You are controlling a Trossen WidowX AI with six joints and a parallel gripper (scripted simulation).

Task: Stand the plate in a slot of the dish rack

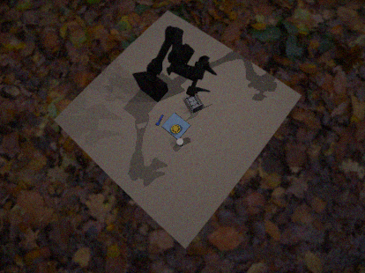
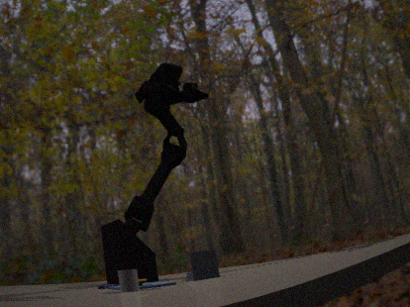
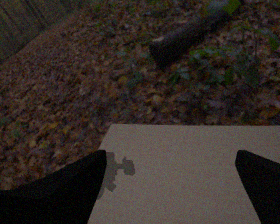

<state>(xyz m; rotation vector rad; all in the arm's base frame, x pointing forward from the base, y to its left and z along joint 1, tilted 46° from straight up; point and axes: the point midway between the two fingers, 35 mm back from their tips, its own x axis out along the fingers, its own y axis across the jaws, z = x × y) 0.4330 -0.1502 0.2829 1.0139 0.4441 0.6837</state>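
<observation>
Right now the yellow plate is 10 cm behind my gripper tip, 21 cm to the right of it and 48 cm below it. The rest, counted from my gripper tip: small white cup: 1 cm behind, 25 cm to the right, 48 cm below; light blue mat: 12 cm behind, 19 cm to the right, 50 cm below; dish rack: 15 cm behind, 1 cm to the left, 48 cm below.
</observation>
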